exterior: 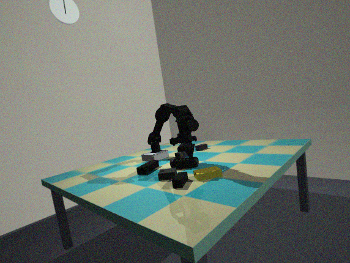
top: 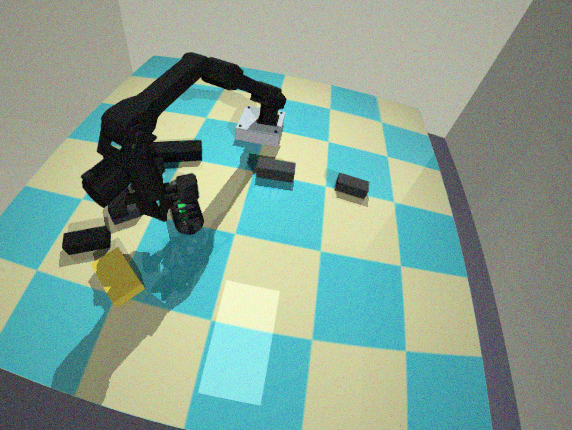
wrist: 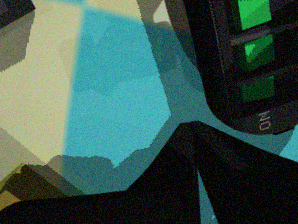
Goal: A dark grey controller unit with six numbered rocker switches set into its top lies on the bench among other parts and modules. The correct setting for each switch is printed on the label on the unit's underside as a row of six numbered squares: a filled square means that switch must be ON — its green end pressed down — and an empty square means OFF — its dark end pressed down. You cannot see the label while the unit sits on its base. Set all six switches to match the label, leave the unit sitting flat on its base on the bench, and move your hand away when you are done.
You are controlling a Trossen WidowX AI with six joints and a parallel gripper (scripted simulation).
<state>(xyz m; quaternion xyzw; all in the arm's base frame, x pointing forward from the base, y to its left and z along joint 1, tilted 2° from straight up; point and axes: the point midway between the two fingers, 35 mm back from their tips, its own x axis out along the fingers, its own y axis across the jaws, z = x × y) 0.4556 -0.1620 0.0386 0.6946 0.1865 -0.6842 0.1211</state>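
Right now my gripper tip is 26 cm past the long dark block, 8 cm to the left of it and 4 cm above it. From my gripper tip the other things lie so: yellow block 14 cm ahead, 7 cm to the right, 4 cm below.
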